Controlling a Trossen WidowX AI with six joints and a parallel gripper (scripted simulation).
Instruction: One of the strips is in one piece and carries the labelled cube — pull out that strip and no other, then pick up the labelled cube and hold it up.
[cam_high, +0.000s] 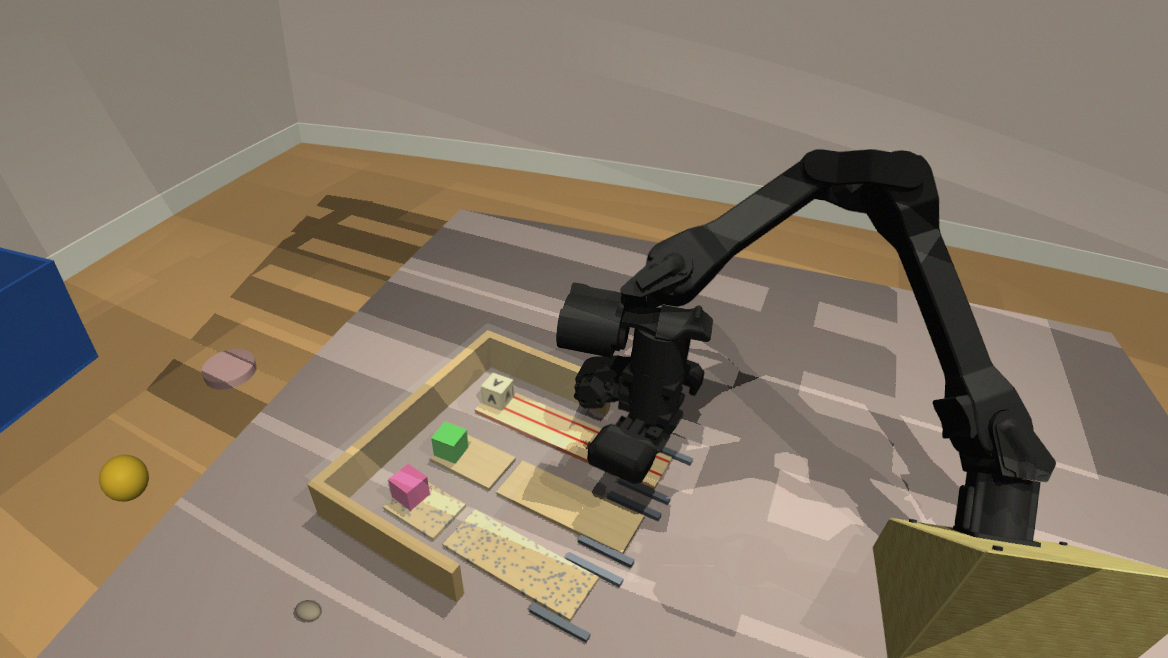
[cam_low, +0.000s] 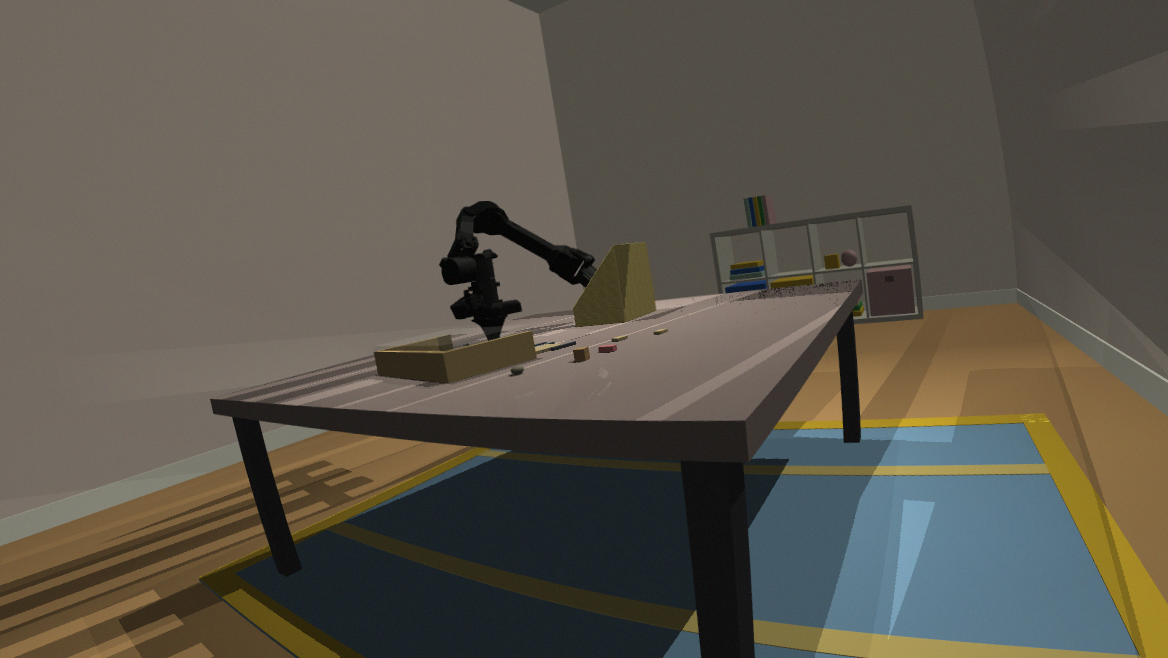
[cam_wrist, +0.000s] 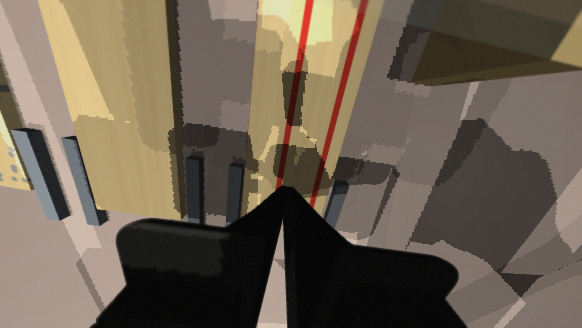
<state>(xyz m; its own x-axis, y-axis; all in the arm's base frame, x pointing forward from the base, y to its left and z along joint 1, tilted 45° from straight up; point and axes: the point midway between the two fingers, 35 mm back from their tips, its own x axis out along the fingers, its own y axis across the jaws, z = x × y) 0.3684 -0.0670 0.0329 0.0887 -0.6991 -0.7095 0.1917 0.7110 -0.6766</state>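
My gripper tip is 10 cm short of the strip and 2 cm to the left of it. Round my gripper tip: labelled cube (20 cm ahead, 4 cm to the right, 1 cm above); pebble (25 cm ahead, 30 cm to the left).
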